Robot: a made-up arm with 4 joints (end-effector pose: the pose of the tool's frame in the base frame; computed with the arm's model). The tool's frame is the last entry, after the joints. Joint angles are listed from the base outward.
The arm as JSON. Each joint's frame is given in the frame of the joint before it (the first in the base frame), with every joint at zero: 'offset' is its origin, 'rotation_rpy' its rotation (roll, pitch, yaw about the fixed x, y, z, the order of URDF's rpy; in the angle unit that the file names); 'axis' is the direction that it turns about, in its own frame. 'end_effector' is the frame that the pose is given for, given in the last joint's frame.
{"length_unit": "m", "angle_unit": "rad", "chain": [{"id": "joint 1", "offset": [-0.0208, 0.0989, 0.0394], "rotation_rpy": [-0.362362, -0.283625, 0.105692], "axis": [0.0, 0.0, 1.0]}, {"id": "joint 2", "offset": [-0.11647, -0.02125, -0.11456], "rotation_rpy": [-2.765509, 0.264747, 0.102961], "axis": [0.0, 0.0, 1.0]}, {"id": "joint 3", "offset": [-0.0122, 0.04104, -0.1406], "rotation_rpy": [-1.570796, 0.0, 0.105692], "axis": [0.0, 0.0, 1.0]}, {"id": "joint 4", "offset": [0.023, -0.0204, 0.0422], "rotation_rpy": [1.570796, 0.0, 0.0], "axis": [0.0, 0.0, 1.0]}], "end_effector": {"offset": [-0.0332, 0.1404, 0.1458], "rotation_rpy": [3.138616, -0.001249, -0.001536]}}
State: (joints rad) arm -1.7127 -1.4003 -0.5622 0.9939
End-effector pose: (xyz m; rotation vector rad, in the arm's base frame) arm -0.1974 0.0807 -0.1893 0.1326 -0.0673 -1.1686
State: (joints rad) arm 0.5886 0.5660 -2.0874 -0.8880
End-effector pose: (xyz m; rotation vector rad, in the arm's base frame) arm -0.2599 -0.1810 0.1328 0.8588 2.0370 0.2440
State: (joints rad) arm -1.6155 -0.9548 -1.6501 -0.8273
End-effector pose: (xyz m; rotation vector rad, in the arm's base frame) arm -0.2411 0.0921 -0.2252 0.8732 0.6883 0.5027
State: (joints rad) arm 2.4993 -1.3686 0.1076 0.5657
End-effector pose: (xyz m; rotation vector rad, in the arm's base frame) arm 0.0919 0.1247 -0.1871 0.3084 -1.3029 -2.7946
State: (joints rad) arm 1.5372 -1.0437 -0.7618 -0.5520
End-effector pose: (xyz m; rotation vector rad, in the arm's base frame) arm 0.2193 0.0383 -0.1279 0.8347 -1.4786 -2.5230
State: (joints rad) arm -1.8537 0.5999 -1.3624 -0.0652
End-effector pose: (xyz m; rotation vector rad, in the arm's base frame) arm -0.0676 0.4610 -0.0713 1.9697 0.1619 -1.1713
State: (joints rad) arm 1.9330 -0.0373 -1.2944 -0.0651
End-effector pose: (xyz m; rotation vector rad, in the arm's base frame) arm 0.3292 -0.0264 0.1380 -1.6916 1.5472 1.2518
